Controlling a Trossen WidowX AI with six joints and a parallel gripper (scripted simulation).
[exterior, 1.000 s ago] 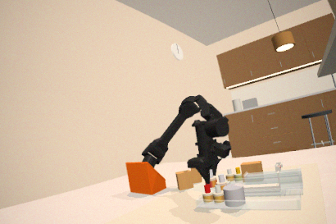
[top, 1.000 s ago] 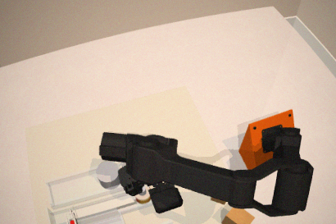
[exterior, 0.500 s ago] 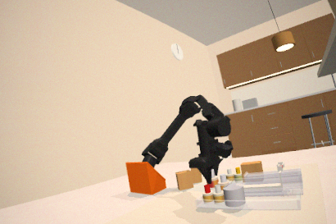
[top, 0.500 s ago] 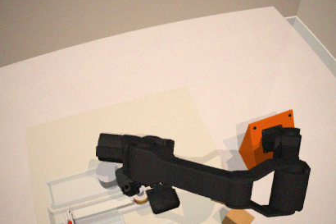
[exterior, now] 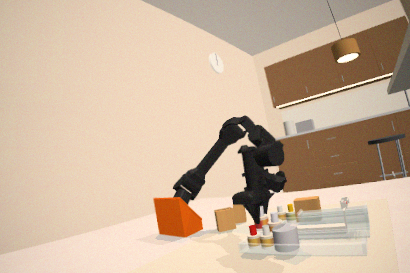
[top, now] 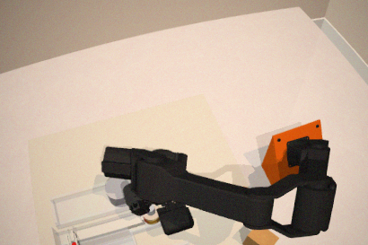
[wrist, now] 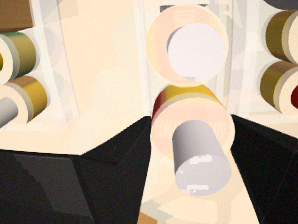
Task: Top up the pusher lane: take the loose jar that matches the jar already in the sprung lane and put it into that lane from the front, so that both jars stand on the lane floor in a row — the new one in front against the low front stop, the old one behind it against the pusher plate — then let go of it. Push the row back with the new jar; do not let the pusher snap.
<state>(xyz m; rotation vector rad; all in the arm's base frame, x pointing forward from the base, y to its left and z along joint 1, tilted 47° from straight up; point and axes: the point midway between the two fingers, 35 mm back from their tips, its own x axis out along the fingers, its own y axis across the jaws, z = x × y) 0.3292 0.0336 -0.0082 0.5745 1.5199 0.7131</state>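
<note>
Now: the grey cylinder 100 mm ahead of my gripper tip, 70 mm to the right of it and 20 mm below it. Also, from my gripper tip: red mark 220 mm ahead, 60 mm to the left, 20 mm above.
</note>
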